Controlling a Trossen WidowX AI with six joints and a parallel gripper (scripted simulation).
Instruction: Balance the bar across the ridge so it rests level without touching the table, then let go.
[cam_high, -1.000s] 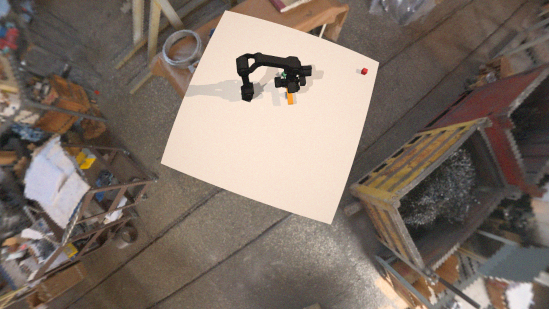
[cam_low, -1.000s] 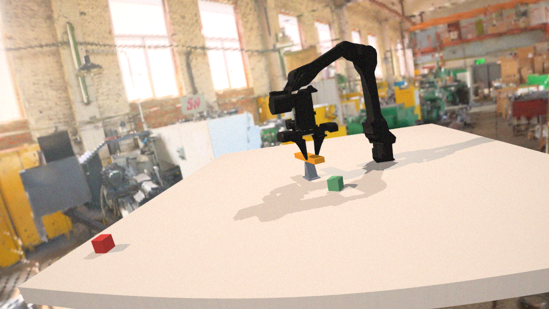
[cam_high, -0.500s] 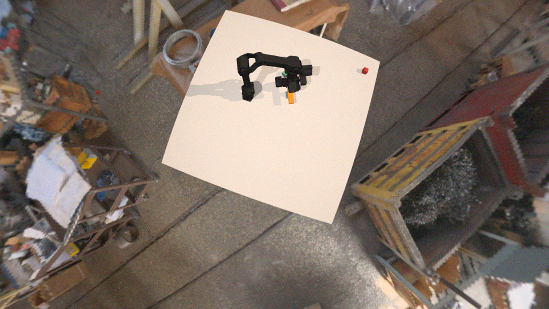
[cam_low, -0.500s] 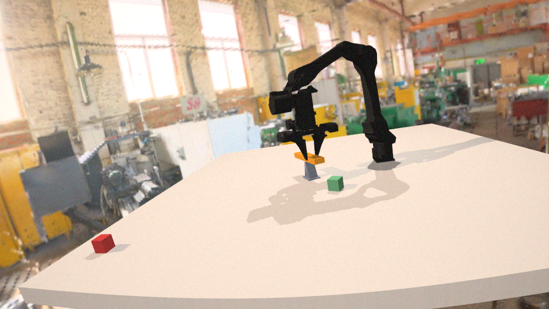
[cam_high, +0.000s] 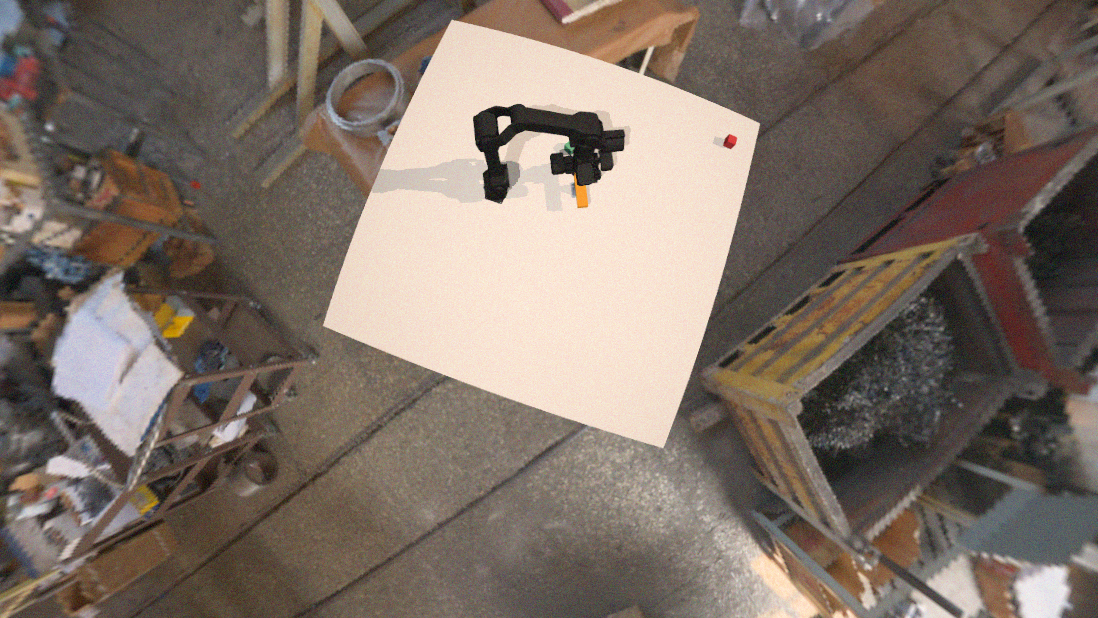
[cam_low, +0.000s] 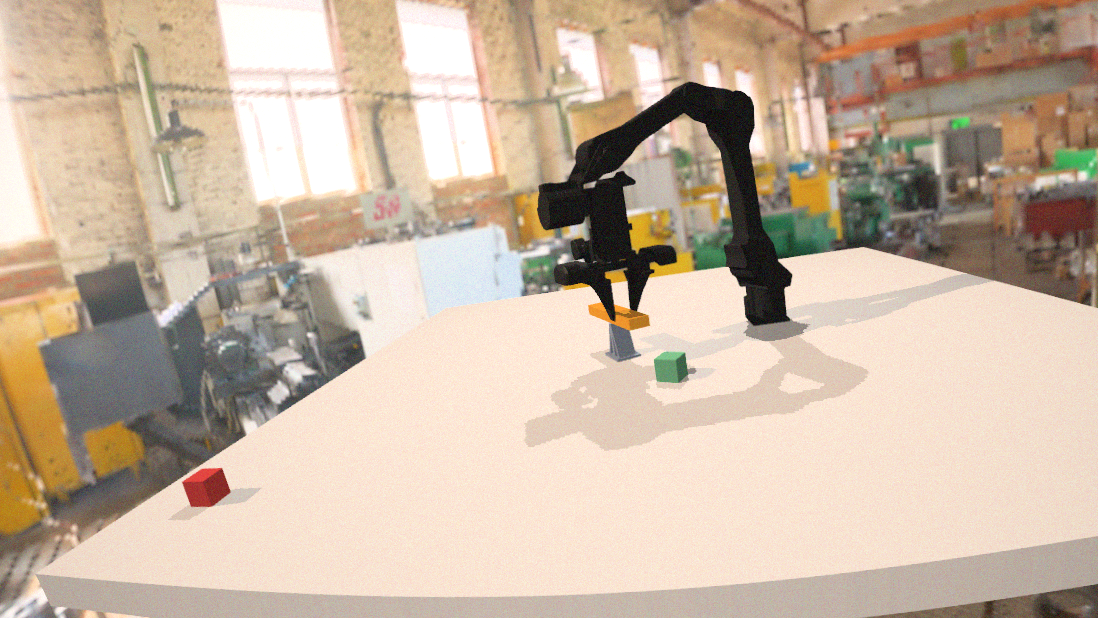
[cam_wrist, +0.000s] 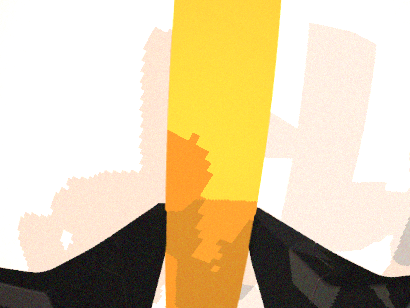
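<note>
The orange bar is 20 mm to the right of my gripper tip and 10 mm ahead of it. The rest, counted from my gripper tip: green cube (110 mm to the left, 60 mm behind, 50 mm below); then red cube (490 mm ahead, 370 mm to the left, 50 mm below).
</note>
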